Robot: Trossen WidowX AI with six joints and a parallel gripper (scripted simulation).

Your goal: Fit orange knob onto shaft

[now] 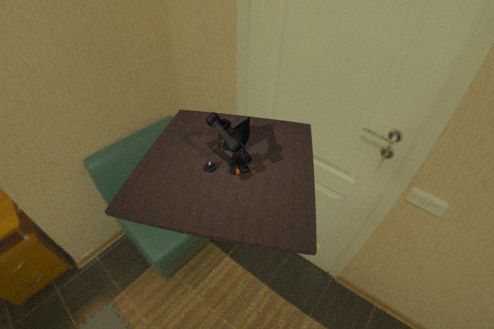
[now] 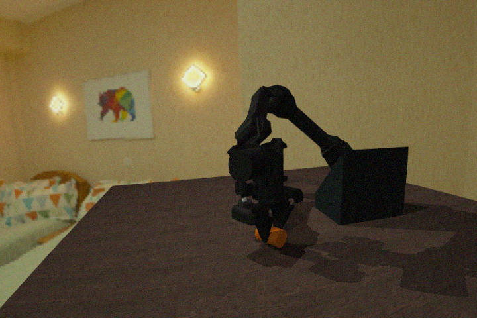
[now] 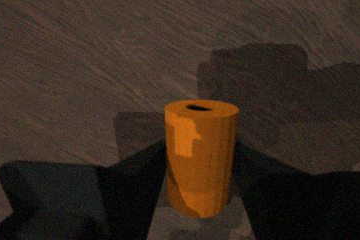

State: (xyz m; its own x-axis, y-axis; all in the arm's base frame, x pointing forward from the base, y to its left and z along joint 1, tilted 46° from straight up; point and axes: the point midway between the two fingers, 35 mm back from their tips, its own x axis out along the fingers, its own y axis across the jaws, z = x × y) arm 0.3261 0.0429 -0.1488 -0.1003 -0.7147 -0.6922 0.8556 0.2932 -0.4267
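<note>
Right now the orange knob is 1 cm to the left of my gripper tip, 1 cm behind it and 1 cm above it. Round my gripper tip: round pedestal (22 cm to the right, 1 cm above).
</note>
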